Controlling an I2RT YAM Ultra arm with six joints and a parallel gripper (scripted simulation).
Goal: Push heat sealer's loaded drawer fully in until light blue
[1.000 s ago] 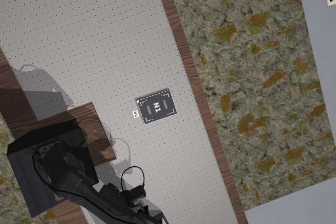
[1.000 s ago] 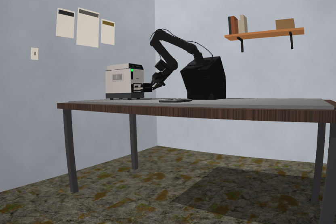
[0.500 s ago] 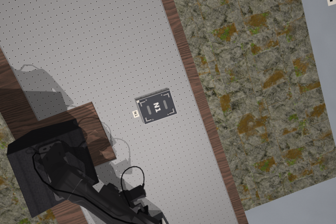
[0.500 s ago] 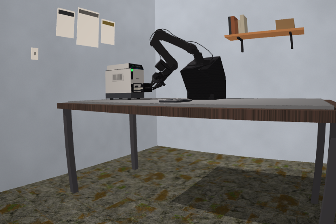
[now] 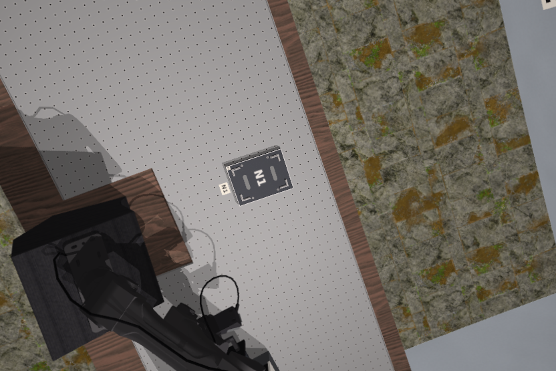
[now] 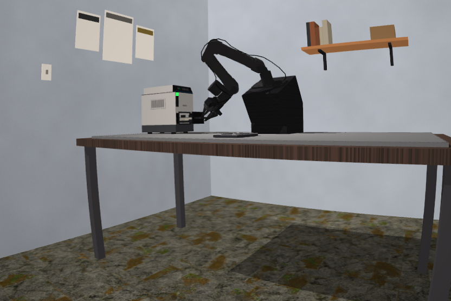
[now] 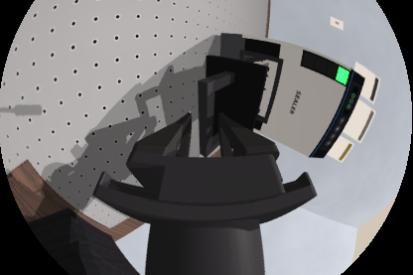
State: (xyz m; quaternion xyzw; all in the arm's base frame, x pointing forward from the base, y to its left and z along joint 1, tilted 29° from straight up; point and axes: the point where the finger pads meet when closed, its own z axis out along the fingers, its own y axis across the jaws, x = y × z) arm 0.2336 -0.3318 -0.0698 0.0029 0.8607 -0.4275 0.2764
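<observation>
The sealer drawer is 2 cm ahead of my hand, 10 cm to the right of it and 1 cm below it. The rest, counted from my hand: label tag 11 cm ahead, 40 cm to the left, 9 cm below.
</observation>
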